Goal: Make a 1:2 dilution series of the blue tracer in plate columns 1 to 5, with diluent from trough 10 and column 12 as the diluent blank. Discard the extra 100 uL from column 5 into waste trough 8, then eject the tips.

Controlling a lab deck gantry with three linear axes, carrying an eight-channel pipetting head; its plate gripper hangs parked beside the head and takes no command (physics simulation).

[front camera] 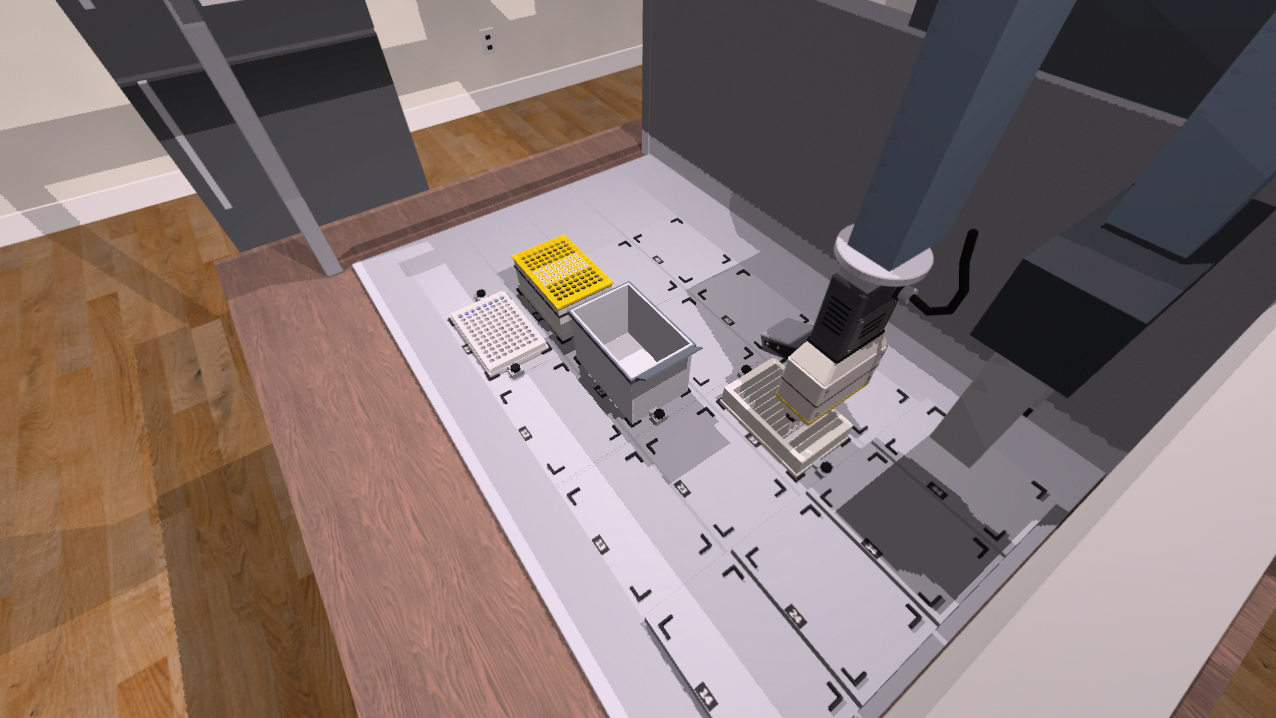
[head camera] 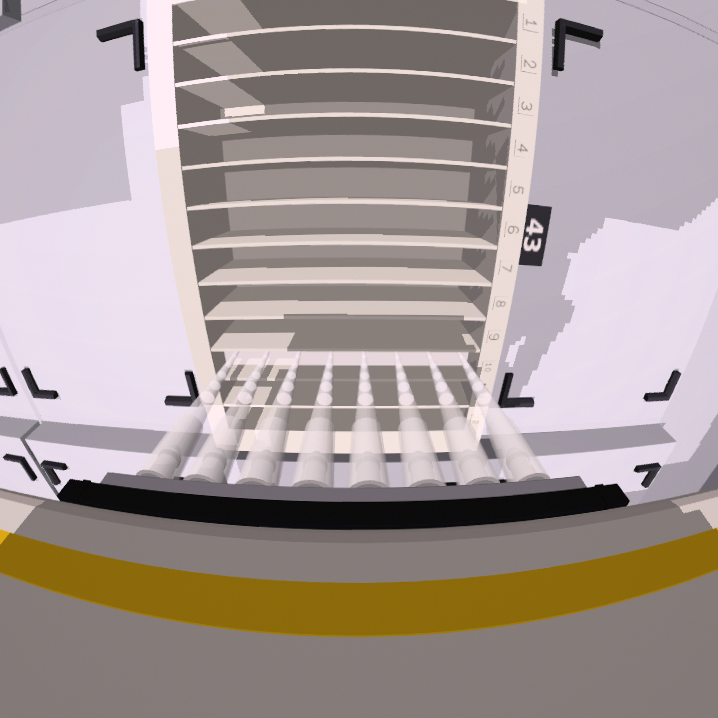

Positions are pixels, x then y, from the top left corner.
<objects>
A dark wall (front camera: 782, 119) is 84 cm from the lens.
</objects>
